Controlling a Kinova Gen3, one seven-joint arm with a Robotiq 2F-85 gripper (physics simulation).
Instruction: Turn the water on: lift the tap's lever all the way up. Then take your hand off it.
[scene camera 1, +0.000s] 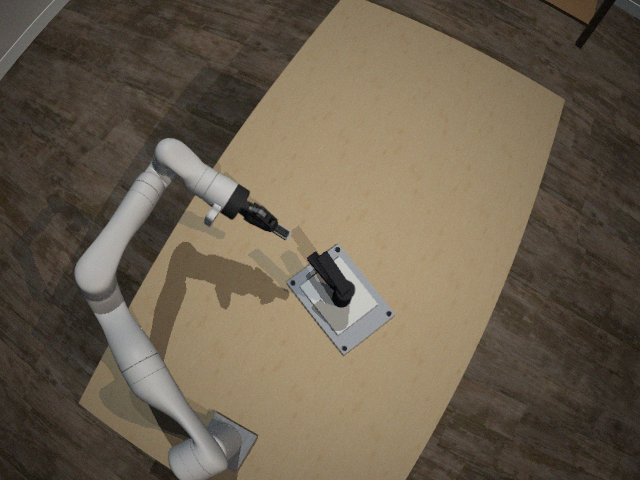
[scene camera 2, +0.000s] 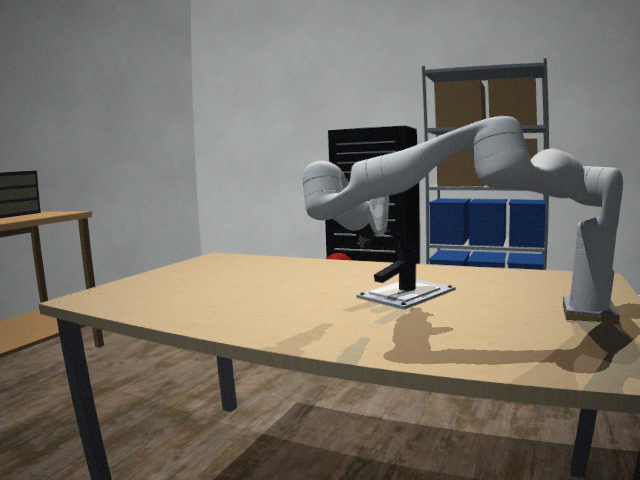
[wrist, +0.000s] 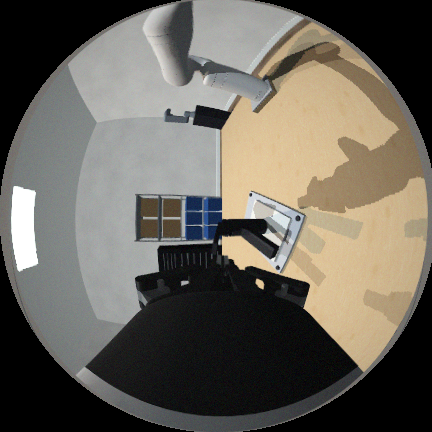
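Seen in the pictures: gripper, fingertip midpoint: (scene camera 1: 289, 236) (wrist: 221, 261); arm's base, origin of the base link: (scene camera 1: 224, 439) (scene camera 2: 587, 305) (wrist: 259, 91).
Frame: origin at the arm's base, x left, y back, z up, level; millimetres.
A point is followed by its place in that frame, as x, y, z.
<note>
The tap's black column (scene camera 2: 407, 276) {-80, -471, 33} (wrist: 245, 226) {-74, -475, 68} stands on a grey baseplate (scene camera 1: 364, 328) {-191, -432, -14} (scene camera 2: 431, 293) {-89, -405, -14} (wrist: 295, 232) {18, -492, -14}. Its spout (scene camera 2: 387, 271) {-13, -511, 61} (wrist: 262, 242) {-14, -511, 61} points toward the gripper's side. The thin lever (scene camera 1: 321, 266) {-39, -493, 163} (wrist: 215, 245) {-21, -509, 166} extends above the spout and slopes up toward its free end in the wrist view. Whether it is at its upper stop I cannot tell. My gripper (scene camera 1: 285, 236) {55, -518, 181} (wrist: 221, 261) {55, -518, 181} is shut and empty. In scene camera 1 its fingertips are apart from the lever, with a gap of table showing between. In scene camera 2 the lever and fingertips are lost against the black cabinet.
The tap stands on a wooden table (scene camera 1: 413, 155) {-118, -945, -22} (scene camera 2: 248, 304) {111, -865, -22}. The arm's base (scene camera 1: 248, 444) {-61, -20, 2} (scene camera 2: 591, 279) {46, -6, 75} stands at one end of the table. A black cabinet (scene camera 2: 369, 135) and a shelf rack (scene camera 2: 485, 71) stand behind the table, and a side table (scene camera 2: 67, 218) at the left.
</note>
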